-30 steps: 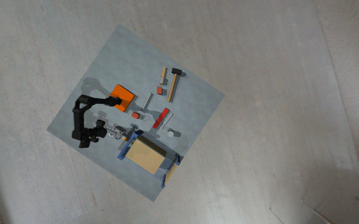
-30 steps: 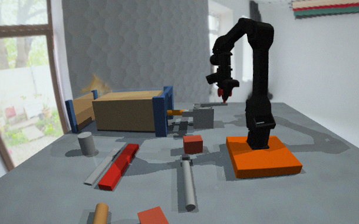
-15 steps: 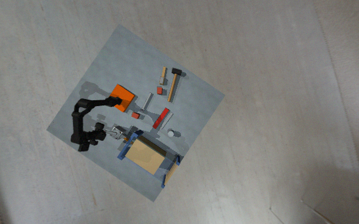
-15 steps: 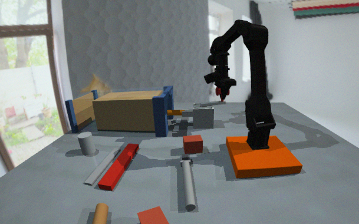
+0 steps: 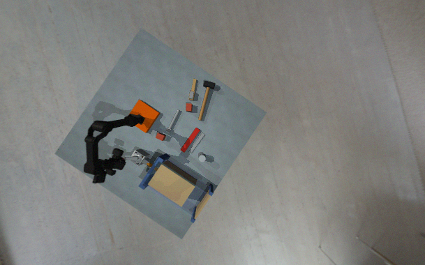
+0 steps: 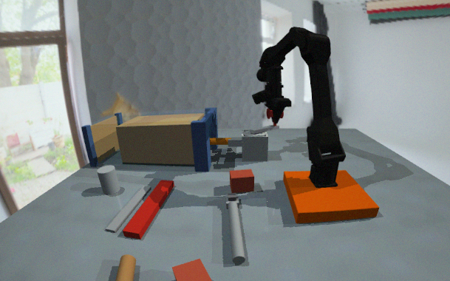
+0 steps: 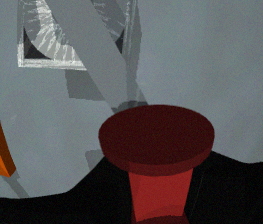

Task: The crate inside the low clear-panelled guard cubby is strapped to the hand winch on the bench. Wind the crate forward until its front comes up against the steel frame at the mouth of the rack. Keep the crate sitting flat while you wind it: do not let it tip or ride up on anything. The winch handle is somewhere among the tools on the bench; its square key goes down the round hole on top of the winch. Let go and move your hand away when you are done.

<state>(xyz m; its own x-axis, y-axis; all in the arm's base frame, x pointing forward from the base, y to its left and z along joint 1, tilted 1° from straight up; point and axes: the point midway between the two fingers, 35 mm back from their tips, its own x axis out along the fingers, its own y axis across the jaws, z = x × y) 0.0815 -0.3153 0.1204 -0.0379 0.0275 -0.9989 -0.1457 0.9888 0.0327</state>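
My gripper tip is now 30 mm short of the grey crank handle, 20 mm to the right of it and 10 mm above it. From my gripper tip the other things lie so: grey winch: 70 mm ahead, 50 mm to the left, 80 mm below; then red knob: 20 mm above; then frame: 240 mm ahead, 40 mm to the left, 10 mm below.
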